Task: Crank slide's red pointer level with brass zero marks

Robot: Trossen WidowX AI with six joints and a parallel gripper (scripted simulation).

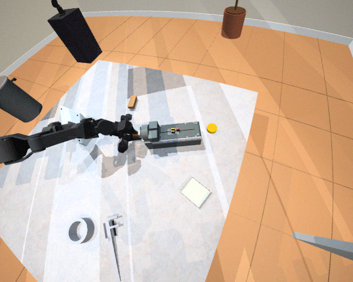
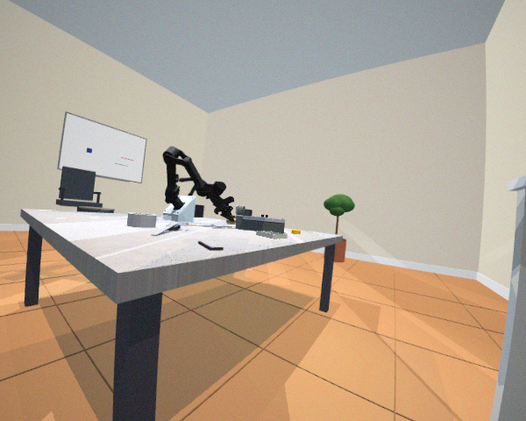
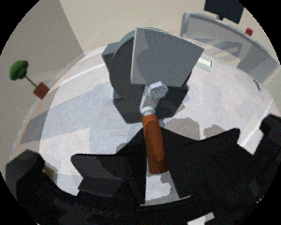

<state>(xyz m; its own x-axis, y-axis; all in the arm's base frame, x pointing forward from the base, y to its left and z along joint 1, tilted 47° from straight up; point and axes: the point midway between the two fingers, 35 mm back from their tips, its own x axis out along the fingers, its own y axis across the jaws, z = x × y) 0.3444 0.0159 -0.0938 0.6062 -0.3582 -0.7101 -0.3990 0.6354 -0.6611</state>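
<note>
Now: gripper tip 3 cm below the orange-brown crank handle, 2 cm past it and 1 cm to the left of it. Round my gripper tip: tan block: 21 cm to the left, 18 cm behind, 2 cm below; red pointer: 17 cm ahead, 7 cm to the left, 5 cm above; yellow disc: 31 cm ahead, 17 cm to the left, 3 cm below.
</note>
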